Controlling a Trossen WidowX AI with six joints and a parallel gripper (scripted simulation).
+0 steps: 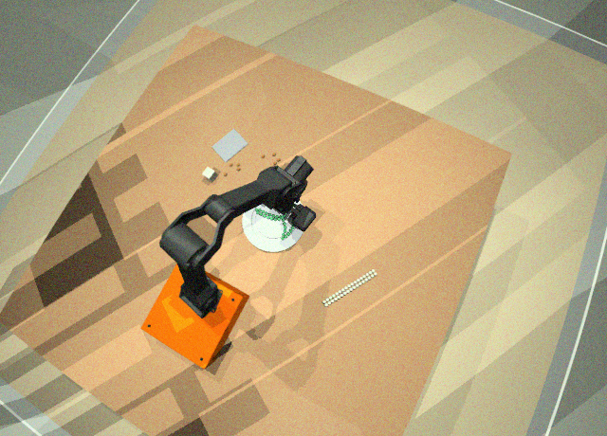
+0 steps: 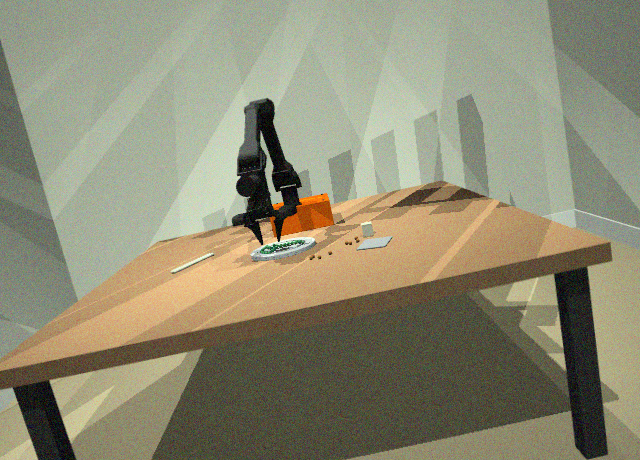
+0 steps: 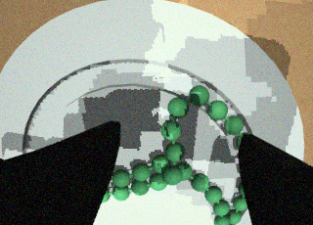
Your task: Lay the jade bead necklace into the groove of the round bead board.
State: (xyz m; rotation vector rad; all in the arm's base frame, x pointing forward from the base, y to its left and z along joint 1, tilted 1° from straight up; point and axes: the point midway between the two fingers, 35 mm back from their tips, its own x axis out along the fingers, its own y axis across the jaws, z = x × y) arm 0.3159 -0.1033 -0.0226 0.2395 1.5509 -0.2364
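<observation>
The round bead board lies 4 cm behind my gripper tip, 3 cm to the left of it and 3 cm below it. From my gripper tip the other things lie so: grey flat plate (15 cm ahead, 28 cm to the left, 4 cm below); then small white cube (3 cm ahead, 29 cm to the left, 2 cm below).
</observation>
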